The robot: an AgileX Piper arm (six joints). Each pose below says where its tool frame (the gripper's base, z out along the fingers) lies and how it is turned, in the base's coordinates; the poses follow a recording.
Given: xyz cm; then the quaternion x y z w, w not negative.
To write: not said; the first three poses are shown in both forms.
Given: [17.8 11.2 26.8 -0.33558 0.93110 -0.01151 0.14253]
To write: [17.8 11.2 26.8 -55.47 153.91 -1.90]
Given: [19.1 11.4 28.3 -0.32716 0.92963 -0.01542 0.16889]
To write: [19.1 11.4 28.3 -53.29 151.43 -2.51]
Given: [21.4 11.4 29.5 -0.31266 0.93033 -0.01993 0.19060]
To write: [21.4 11.4 29.5 -50.33 149.76 -3.21]
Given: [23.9 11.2 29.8 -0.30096 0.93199 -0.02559 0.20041]
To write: [23.9 11.2 29.8 -48.19 149.24 -4.10]
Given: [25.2 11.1 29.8 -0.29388 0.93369 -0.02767 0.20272]
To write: [25.2 11.1 29.8 -47.00 149.32 -4.43]
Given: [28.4 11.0 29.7 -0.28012 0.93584 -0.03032 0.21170]
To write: [28.4 11.0 29.7 -44.58 148.95 -4.83]
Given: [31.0 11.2 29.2 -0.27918 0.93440 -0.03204 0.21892]
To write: [31.0 11.2 29.2 -44.27 148.15 -5.08]
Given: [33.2 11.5 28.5 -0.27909 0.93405 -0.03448 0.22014]
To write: [33.2 11.5 28.5 -44.22 148.00 -5.46]
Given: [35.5 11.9 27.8 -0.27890 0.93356 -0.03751 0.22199]
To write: [35.5 11.9 27.8 -44.15 147.78 -5.94]
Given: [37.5 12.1 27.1 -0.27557 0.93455 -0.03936 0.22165]
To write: [37.5 12.1 27.1 -43.63 147.96 -6.23]
